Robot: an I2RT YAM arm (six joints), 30 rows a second.
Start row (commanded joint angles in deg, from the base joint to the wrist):
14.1 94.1 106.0 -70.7 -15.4 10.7
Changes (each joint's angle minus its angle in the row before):
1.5 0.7 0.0 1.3 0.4 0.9
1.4 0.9 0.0 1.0 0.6 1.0
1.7 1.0 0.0 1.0 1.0 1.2
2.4 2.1 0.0 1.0 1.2 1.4
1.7 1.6 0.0 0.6 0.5 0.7
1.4 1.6 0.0 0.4 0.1 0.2
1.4 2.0 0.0 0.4 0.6 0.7
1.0 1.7 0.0 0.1 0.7 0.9
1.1 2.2 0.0 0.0 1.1 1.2
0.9 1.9 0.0 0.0 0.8 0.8
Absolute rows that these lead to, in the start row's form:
15.6 94.8 106.0 -69.4 -15.0 11.6
17.0 95.7 106.0 -68.4 -14.4 12.6
18.7 96.7 106.0 -67.4 -13.4 13.8
21.1 98.8 106.0 -66.4 -12.2 15.2
22.8 100.4 106.0 -65.8 -11.7 15.9
24.2 102.0 106.0 -65.4 -11.6 16.1
25.6 104.0 106.0 -65.0 -11.0 16.8
26.6 105.7 106.0 -64.9 -10.3 17.7
27.7 107.9 106.0 -64.9 -9.2 18.9
28.6 109.8 106.0 -64.9 -8.4 19.7

